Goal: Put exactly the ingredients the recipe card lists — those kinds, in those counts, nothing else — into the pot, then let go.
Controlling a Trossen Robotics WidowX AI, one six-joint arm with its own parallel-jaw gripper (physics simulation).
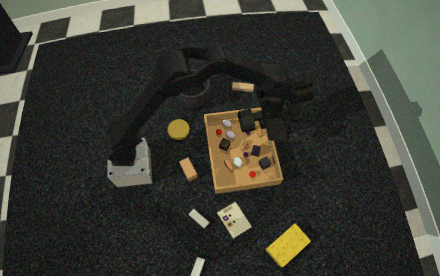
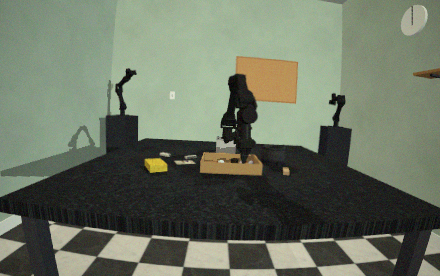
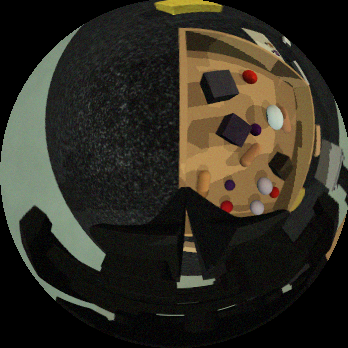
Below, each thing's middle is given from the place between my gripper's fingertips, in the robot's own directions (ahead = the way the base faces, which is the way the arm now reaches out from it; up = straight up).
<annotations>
Now: hand 90 mm past the wooden tray (image 1: 225,180), 60 mm to the left of it and 20 mm above it. Also, from my hand: yellow sponge (image 1: 291,242): 40 mm ahead, 360 mm to the right, 30 mm below.
</annotations>
